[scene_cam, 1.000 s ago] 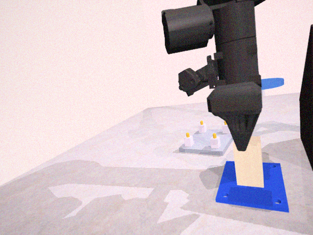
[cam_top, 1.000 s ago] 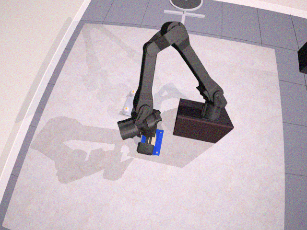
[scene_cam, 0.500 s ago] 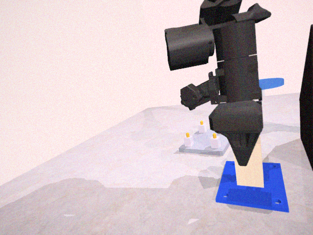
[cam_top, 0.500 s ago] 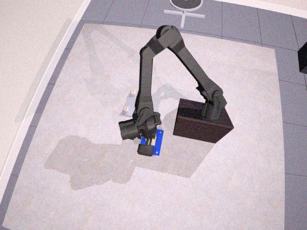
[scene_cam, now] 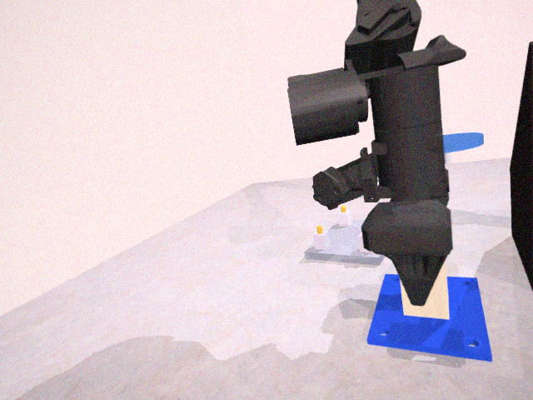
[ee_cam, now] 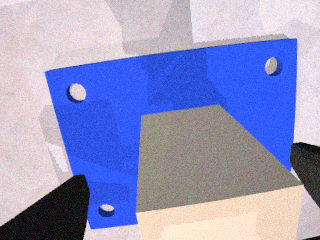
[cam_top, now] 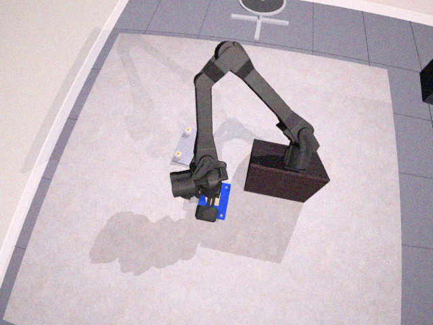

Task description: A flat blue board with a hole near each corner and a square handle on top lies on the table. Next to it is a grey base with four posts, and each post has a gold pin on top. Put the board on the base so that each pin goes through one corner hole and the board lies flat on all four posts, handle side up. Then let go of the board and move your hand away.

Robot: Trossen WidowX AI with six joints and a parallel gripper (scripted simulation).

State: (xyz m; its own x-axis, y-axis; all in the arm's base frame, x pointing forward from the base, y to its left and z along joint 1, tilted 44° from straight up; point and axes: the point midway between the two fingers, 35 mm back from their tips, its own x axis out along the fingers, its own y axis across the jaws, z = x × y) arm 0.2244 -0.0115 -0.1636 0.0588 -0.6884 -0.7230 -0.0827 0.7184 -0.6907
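The grey base lies 17 cm to the right of my gripper tip, 12 cm ahead of it and 3 cm below it. Also, from my gripper tip: blue board (1 cm below).
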